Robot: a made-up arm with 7 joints.
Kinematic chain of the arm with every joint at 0, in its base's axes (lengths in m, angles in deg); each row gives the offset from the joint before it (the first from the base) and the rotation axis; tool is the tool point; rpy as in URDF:
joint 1: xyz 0 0 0.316 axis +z
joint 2: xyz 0 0 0 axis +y
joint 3: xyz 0 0 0.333 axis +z
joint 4: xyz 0.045 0 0 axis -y
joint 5: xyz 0.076 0 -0.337 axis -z
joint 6: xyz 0 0 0 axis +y
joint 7: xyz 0.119 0 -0.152 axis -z
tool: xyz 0 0 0 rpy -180 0 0
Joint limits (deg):
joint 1: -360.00..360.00
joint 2: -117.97..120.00
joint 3: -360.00..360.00
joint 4: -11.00..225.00
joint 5: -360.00..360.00
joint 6: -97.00..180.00
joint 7: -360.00..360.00
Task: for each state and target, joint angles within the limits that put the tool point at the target. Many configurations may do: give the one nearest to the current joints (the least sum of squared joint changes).
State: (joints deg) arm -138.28 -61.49 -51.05 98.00 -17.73 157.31 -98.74
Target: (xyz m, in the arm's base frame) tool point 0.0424 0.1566 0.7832
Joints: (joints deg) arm -148.50 -55.89 -18.89 116.40 -0.49 146.61 -98.74
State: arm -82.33 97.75 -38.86 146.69 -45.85 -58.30 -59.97
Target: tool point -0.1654 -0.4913 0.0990
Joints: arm -104.09 90.23 -48.50 118.39 -79.17 -97.00 -59.97
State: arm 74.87 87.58 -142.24 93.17 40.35 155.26 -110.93
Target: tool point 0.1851 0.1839 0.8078
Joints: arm 83.23 66.38 -172.71 111.92 36.21 128.42 -110.93
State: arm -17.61 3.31 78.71 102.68 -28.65 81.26 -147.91
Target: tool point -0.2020 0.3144 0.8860
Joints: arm 17.56 -33.78 69.98 127.06 -33.87 103.74 -147.91
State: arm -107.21 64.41 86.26 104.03 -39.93 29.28 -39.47
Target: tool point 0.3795 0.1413 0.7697
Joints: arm -84.45 49.58 134.14 66.48 -43.96 27.85 -39.47
